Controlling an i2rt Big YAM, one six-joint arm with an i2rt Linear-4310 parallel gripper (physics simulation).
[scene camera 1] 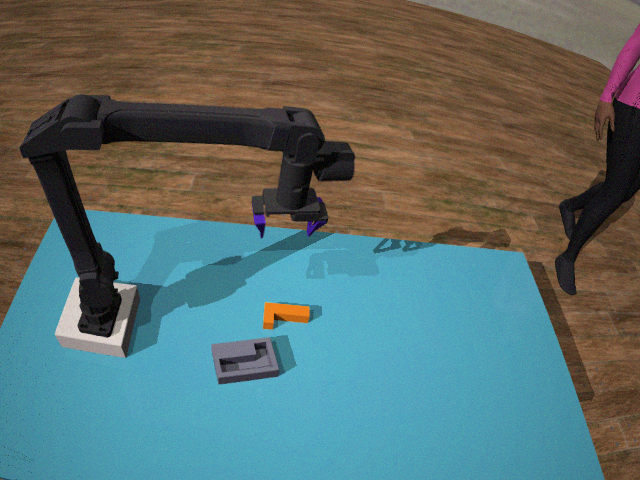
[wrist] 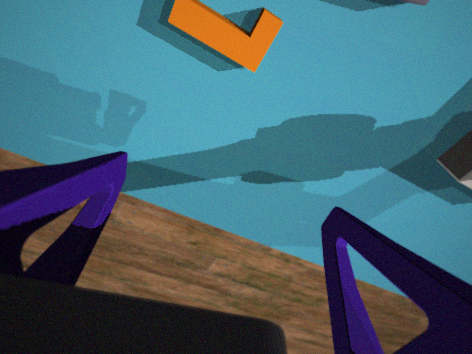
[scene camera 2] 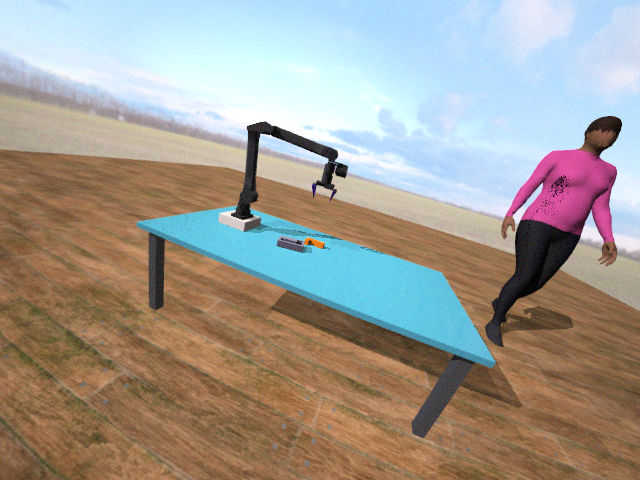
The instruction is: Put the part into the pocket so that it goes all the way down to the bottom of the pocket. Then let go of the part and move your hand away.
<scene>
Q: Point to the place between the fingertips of my gripper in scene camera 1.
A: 284, 235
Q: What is my gripper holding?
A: Nothing.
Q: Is my gripper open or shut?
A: Open.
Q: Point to a grey pocket block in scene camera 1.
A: At 254, 359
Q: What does the orange L-shaped part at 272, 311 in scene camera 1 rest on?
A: The table.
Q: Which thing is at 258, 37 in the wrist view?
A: An orange L-shaped part.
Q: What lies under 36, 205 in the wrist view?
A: My gripper.
</scene>
